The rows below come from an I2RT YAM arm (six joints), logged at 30 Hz.
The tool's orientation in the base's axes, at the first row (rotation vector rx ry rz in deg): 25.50, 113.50, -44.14
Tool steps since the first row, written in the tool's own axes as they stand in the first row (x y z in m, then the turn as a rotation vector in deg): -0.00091, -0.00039, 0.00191, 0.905, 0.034, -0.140; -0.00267, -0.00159, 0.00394, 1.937, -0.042, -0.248; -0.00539, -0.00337, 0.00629, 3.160, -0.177, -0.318; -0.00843, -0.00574, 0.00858, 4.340, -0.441, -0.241; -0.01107, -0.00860, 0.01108, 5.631, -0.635, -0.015
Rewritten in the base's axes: 0.00145, -0.00158, 0.00022, -0.522, 0.120, -0.744; 0.00292, -0.00383, 0.00140, -1.151, 0.137, -1.572; 0.00474, -0.00673, 0.00349, -1.885, 0.084, -2.561; 0.00633, -0.01003, 0.00608, -2.580, -0.162, -3.522; 0.00757, -0.01383, 0.00841, -3.194, -0.458, -4.658
